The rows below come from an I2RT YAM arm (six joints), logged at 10 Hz.
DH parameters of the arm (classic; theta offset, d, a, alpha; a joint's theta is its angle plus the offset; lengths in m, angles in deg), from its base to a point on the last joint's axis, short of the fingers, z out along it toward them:
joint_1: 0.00 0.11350 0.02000 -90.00
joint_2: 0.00 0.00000 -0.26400 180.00
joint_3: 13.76 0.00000 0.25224 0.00
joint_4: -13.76 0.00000 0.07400 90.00
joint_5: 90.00 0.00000 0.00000 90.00
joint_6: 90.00 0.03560 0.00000 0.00
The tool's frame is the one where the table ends.
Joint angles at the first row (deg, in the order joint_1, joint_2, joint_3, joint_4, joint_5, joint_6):
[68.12, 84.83, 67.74, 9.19, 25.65, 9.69]
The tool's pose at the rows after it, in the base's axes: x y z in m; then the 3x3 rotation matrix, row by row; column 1 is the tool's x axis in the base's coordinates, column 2 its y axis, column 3 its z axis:
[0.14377 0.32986 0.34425], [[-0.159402 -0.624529 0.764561], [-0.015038 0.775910 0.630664], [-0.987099 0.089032 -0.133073]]
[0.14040 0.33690 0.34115], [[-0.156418 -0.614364 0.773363], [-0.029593 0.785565 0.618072], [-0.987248 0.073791 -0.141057]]
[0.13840 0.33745 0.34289], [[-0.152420 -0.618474 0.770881], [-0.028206 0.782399 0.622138], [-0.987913 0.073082 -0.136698]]
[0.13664 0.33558 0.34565], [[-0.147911 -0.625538 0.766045], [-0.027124 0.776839 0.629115], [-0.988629 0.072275 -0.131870]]
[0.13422 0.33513 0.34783], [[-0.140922 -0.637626 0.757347], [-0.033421 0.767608 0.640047], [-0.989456 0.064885 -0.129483]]
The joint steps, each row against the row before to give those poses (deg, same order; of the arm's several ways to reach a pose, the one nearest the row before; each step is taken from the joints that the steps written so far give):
[1.12, 1.68, 1.21, -0.42, 3.78, -0.19]
[1.04, 1.32, 0.82, -0.21, 1.87, -0.26]
[0.33, -0.09, 0.19, 0.01, 0.08, -0.18]
[0.14, -0.60, -0.08, -0.16, -0.33, -0.28]
[0.30, -0.35, 0.08, -0.23, -0.49, -0.61]

